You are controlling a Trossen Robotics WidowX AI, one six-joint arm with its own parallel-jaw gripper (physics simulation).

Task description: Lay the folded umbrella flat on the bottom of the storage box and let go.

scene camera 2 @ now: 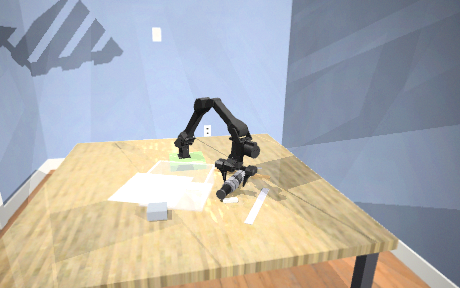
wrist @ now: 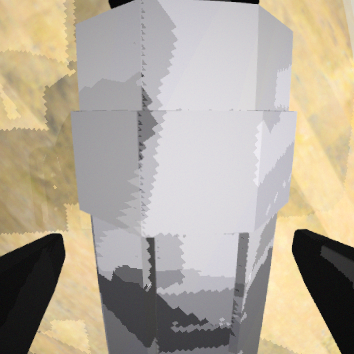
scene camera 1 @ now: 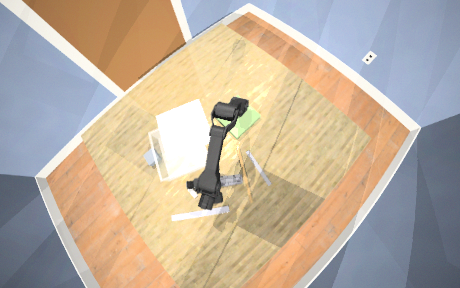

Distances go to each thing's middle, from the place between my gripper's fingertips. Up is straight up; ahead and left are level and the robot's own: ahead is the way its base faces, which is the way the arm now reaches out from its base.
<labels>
I see my gripper 1 cm past the storage box point(scene camera 2: 186, 186), 25 cm to the left of it and 3 cm below it.
</labels>
